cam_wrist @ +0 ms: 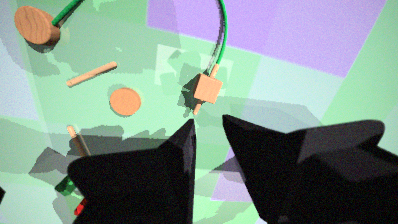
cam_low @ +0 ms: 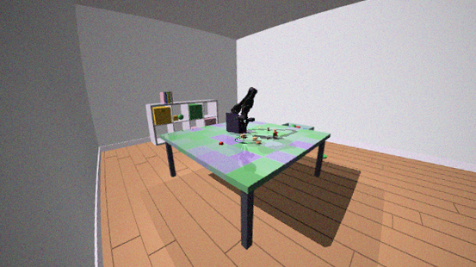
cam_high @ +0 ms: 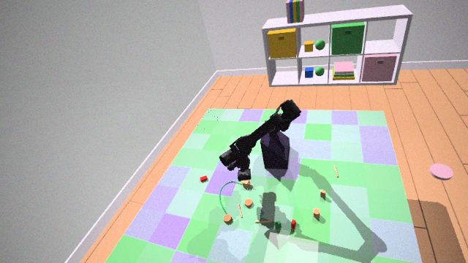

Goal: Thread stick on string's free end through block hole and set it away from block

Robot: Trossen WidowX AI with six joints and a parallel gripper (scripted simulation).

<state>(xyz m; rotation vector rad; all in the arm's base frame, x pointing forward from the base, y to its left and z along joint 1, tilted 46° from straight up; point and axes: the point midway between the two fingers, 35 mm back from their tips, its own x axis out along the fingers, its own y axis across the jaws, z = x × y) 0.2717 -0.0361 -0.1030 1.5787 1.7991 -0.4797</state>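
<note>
The wooden block lies 10 mm behind my gripper tip, 20 mm to the right of it and 70 mm below it. Round my gripper tip: wooden cylinder (130 mm ahead, 340 mm to the left, 70 mm below); green block (210 mm ahead, 180 mm to the left, 70 mm below).
</note>
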